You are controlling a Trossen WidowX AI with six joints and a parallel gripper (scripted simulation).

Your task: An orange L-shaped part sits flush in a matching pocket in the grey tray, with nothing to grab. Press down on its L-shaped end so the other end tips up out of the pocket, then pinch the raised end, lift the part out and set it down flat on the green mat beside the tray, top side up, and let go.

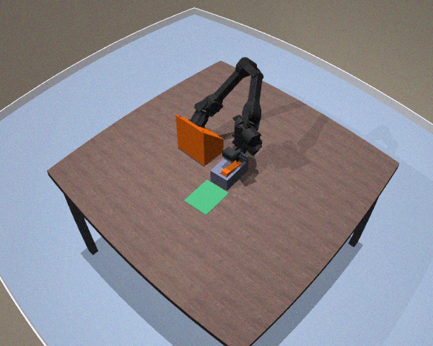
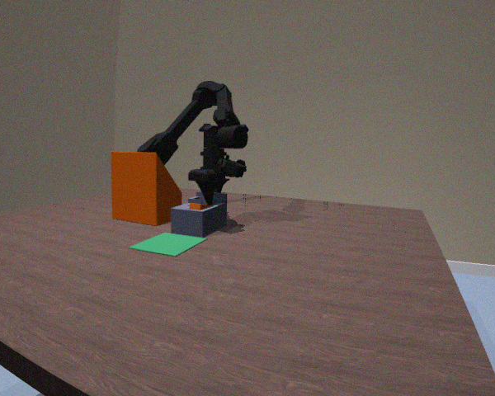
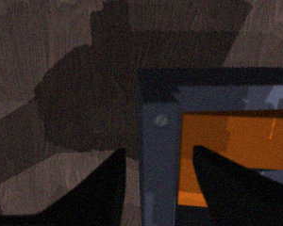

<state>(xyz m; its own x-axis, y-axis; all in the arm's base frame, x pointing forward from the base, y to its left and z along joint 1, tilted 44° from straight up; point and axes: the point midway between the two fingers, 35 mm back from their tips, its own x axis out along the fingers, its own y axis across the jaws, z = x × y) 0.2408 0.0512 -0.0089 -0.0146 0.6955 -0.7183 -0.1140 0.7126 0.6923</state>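
My gripper tip is 5 cm to the left of the orange L-shaped part and 1 cm above it. Also, from my gripper tip: green mat (22 cm to the right, 7 cm below, 2 cm ahead); then grey tray (7 cm to the right, 7 cm below).
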